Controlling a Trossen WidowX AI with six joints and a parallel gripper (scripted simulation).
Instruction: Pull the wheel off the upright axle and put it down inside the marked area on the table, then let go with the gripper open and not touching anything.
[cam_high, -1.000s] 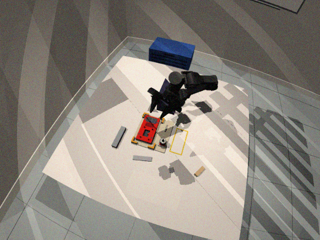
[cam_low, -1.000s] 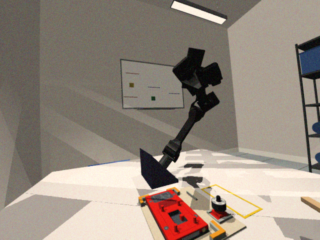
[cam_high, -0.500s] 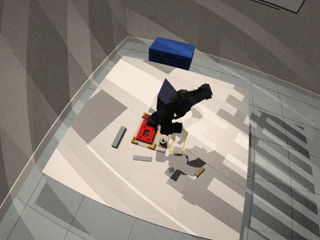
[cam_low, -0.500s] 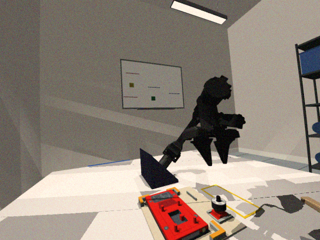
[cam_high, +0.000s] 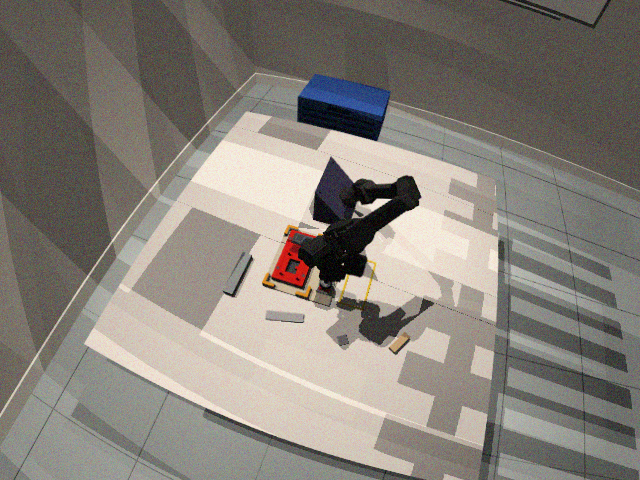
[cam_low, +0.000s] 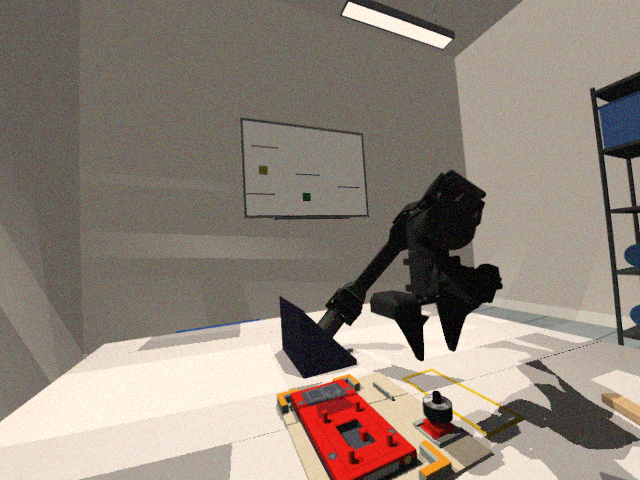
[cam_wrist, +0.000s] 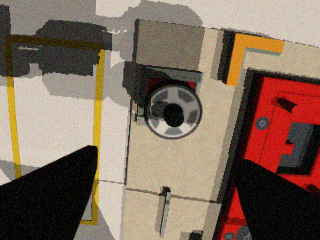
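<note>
Now: the wheel 1 cm to the right of my gripper tip and 7 cm below it. Round my gripper tip: wooden block (8 cm ahead, 28 cm to the left, 11 cm below); then black axle (1 cm to the right, 8 cm below).
</note>
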